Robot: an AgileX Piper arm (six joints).
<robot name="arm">
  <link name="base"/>
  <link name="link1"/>
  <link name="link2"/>
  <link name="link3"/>
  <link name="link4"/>
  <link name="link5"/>
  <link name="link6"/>
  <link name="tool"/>
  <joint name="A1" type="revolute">
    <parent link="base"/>
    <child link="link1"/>
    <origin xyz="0 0 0.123" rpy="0 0 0"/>
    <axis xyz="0 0 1"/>
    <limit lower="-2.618" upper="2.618"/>
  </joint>
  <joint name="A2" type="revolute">
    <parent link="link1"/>
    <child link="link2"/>
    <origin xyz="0 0 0" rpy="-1.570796 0 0"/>
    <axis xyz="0 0 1"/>
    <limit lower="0" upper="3.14"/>
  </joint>
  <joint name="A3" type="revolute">
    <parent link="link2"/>
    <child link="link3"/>
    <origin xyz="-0.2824 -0.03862 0" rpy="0 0 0"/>
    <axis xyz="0 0 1"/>
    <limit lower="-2.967" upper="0"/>
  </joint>
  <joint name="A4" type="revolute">
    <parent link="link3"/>
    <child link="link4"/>
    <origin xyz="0.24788 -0.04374 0" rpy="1.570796 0 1.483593"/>
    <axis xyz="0 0 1"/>
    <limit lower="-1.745" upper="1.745"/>
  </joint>
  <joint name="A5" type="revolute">
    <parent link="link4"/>
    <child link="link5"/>
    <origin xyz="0 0 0" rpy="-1.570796 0 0"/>
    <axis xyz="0 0 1"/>
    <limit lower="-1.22" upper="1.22"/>
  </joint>
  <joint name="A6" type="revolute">
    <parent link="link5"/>
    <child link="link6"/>
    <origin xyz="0 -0.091 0" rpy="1.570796 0 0"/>
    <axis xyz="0 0 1"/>
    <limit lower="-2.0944" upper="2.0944"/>
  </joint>
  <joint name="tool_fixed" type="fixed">
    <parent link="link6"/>
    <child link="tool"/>
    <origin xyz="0 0 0" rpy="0 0 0"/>
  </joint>
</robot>
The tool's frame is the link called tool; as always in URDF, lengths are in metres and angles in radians.
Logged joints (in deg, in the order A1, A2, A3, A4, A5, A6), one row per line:
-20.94 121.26 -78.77 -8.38 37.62 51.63
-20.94 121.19 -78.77 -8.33 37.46 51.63
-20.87 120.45 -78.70 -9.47 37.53 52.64
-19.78 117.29 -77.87 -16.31 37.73 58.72
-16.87 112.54 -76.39 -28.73 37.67 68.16
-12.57 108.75 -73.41 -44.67 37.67 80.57
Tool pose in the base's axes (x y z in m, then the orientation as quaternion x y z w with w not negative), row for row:
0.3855 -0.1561 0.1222 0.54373 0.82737 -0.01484 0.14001
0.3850 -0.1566 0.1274 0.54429 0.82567 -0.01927 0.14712
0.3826 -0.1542 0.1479 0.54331 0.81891 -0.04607 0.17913
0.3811 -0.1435 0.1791 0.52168 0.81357 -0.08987 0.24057
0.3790 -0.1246 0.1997 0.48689 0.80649 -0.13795 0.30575
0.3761 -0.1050 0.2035 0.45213 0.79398 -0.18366 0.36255
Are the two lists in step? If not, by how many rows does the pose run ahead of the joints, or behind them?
The pose runs 1 row ahead of the joints: the pose in row i belongs to the joints in row i + 1.
